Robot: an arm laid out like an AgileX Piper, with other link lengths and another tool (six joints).
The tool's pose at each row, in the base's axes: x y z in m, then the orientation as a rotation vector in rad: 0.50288 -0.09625 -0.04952 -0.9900 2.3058 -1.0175; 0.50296 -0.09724 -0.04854 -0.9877 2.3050 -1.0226; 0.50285 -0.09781 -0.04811 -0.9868 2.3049 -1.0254; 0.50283 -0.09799 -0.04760 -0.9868 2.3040 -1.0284; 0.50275 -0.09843 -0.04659 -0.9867 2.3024 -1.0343; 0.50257 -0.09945 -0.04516 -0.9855 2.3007 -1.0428; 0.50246 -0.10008 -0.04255 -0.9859 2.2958 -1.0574; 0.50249 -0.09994 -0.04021 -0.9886 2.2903 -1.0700; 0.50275 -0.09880 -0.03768 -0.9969 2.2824 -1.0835
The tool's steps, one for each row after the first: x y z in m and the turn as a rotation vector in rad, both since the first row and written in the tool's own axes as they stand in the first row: 0.00060 -0.00125 -0.00012 0.0035 0.0021 0.0003; 0.00106 -0.00181 -0.00021 0.0051 0.0035 0.0001; 0.00116 -0.00227 -0.00046 0.0071 0.0044 -0.0007; 0.00144 -0.00322 -0.00095 0.0108 0.0063 -0.0022; 0.00219 -0.00472 -0.00151 0.0161 0.0095 -0.0037; 0.00249 -0.00696 -0.00296 0.0255 0.0136 -0.0080; 0.00214 -0.00870 -0.00450 0.0337 0.0162 -0.0134; 0.00087 -0.01020 -0.00647 0.0421 0.0175 -0.0230
